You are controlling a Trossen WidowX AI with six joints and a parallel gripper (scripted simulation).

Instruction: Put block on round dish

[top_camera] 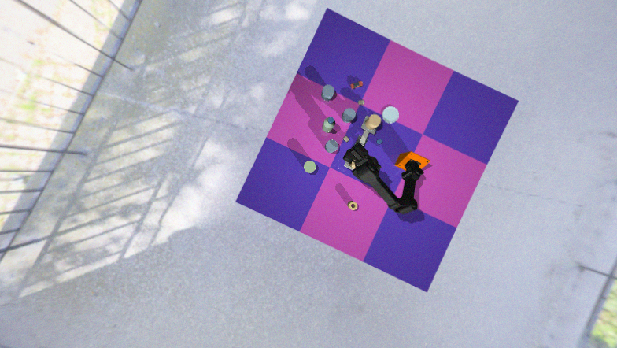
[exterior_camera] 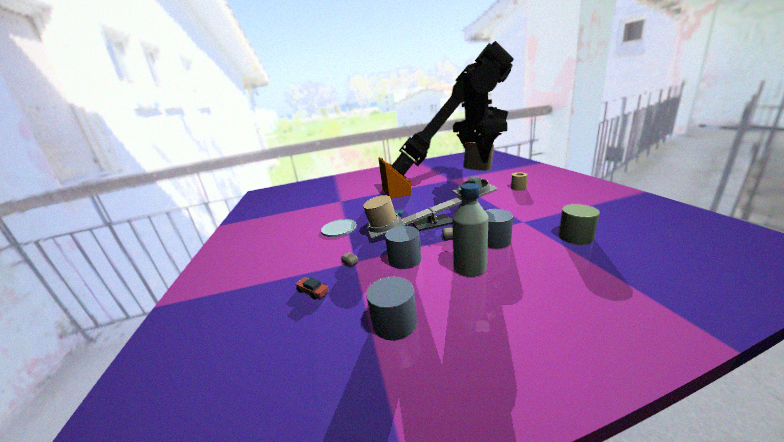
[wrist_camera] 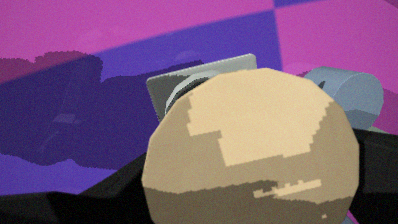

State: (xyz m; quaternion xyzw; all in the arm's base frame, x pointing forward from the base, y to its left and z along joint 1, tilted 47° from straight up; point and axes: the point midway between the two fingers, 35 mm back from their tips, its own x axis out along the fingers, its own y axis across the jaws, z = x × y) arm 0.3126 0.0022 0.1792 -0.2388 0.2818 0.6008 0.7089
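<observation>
Now: gripper tip 60 mm above the teal block and 10 mm to the left of it. From my gripper tip the other things lie so: tan ring (220 mm to the left, 120 mm below, 110 mm behind); green cylinder (220 mm ahead, 130 mm to the left, 110 mm below); grey-green bottle (220 mm ahead, 150 mm to the right, 40 mm below).
</observation>
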